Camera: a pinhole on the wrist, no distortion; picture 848 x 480 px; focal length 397.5 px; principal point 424.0 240.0 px. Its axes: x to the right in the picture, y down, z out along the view. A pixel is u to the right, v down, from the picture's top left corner.
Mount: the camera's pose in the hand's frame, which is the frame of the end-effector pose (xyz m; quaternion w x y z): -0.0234 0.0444 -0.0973 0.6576 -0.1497 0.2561 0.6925
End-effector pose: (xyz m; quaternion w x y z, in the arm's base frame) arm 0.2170 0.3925 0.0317 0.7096 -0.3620 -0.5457 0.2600
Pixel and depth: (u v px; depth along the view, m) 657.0 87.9 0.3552
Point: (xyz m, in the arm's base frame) 0.2066 0.7617 -0.2094
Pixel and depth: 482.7 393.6 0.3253
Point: 0.0360 0.5052 -0.2193
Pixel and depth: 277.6 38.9 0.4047
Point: 0.0123 0.7318 0.1007
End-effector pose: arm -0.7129 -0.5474 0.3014 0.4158 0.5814 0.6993 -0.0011
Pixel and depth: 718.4 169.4 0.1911
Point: -0.5071 -0.4319 0.4322
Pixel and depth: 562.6 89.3 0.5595
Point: -0.1570 -0.2931 0.2634
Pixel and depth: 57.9 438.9 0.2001
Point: -0.6075 -0.7010 0.2280
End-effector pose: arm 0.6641 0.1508 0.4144 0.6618 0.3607 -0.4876 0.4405
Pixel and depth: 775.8 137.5 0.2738
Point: 0.3051 0.3179 0.4872
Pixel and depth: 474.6 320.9 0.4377
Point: 0.2646 0.0296 0.4380
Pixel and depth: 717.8 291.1 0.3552
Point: 0.2090 0.2474 0.4076
